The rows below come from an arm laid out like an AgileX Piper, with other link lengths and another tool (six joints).
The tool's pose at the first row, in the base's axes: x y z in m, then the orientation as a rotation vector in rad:
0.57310 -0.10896 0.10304 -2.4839 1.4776 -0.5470
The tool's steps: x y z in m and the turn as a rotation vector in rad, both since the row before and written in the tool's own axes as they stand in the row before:
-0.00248 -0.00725 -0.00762 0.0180 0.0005 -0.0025
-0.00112 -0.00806 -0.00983 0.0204 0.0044 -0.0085
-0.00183 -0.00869 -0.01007 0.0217 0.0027 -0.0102
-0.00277 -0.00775 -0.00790 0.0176 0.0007 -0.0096
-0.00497 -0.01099 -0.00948 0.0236 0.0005 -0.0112
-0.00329 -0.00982 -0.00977 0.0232 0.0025 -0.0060
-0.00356 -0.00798 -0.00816 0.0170 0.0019 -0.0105
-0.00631 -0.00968 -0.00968 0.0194 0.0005 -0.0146
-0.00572 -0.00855 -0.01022 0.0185 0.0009 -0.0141
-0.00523 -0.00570 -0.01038 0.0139 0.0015 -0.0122
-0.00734 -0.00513 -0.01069 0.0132 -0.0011 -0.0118
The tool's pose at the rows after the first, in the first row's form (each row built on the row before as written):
0.57472 -0.10317 0.11202 -2.4725 1.4635 -0.5589
0.57646 -0.09821 0.12365 -2.4646 1.4423 -0.5783
0.57799 -0.09233 0.13562 -2.4569 1.4177 -0.5964
0.57906 -0.08611 0.14512 -2.4515 1.3957 -0.6092
0.58061 -0.07638 0.15688 -2.4426 1.3680 -0.6252
0.58153 -0.06874 0.16886 -2.4295 1.3473 -0.6422
0.58149 -0.06184 0.17862 -2.4248 1.3253 -0.6561
0.58033 -0.05178 0.18979 -2.4213 1.2966 -0.6703
0.57801 -0.04289 0.20101 -2.4178 1.2692 -0.6842
0.57359 -0.03604 0.21106 -2.4162 1.2472 -0.6961
0.56734 -0.02784 0.22045 -2.4149 1.2251 -0.7041

